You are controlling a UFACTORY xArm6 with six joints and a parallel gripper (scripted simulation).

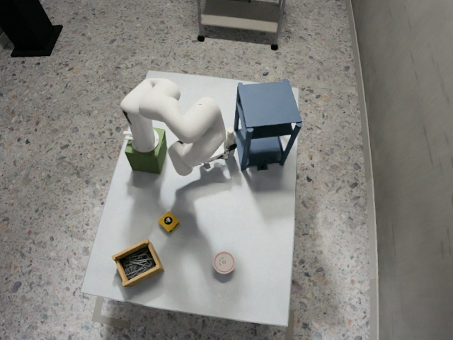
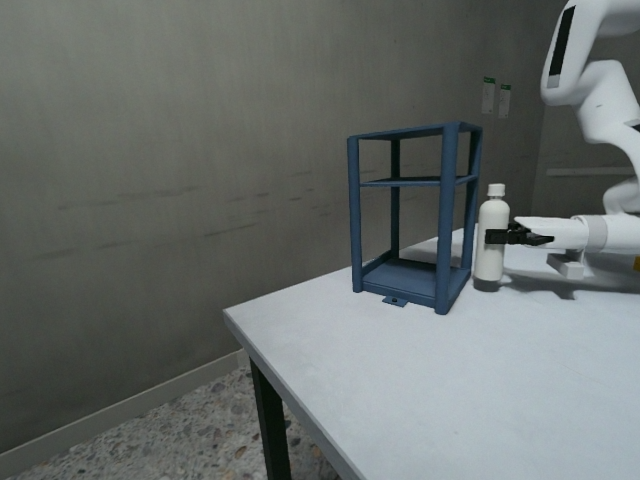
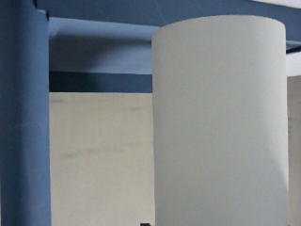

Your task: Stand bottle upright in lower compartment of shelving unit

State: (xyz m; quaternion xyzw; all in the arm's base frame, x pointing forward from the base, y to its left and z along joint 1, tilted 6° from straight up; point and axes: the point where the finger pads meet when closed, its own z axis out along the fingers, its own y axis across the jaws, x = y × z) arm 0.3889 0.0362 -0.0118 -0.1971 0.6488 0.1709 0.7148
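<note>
My hand is 15 cm short of the blue shelving unit, 6 cm to the right of it and 4 cm below it. Also, from my hand: white round container 54 cm to the right, 11 cm below, 1 cm behind.
</note>
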